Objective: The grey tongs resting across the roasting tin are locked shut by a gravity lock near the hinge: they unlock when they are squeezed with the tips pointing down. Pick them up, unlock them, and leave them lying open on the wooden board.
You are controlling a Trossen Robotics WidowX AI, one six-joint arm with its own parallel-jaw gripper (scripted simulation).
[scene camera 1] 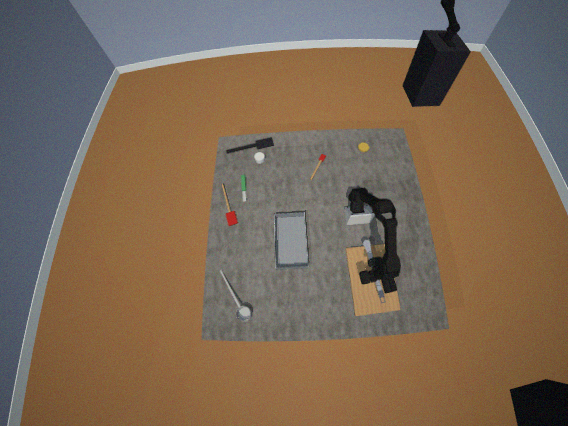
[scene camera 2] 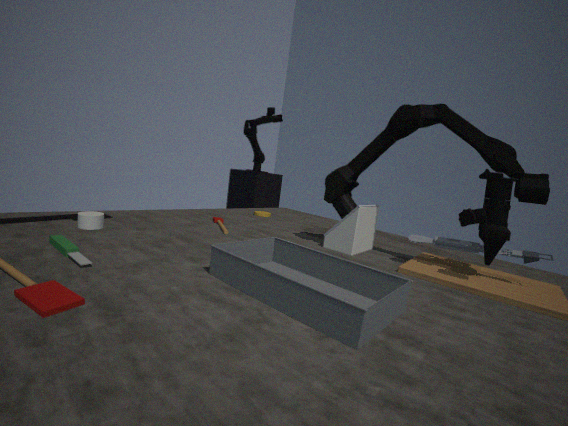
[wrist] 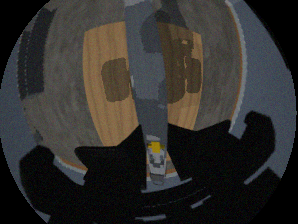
Scene:
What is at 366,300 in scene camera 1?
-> A wooden board.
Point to a wooden board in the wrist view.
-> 108,88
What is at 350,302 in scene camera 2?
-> A grey roasting tin.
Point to a grey roasting tin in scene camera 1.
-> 290,238

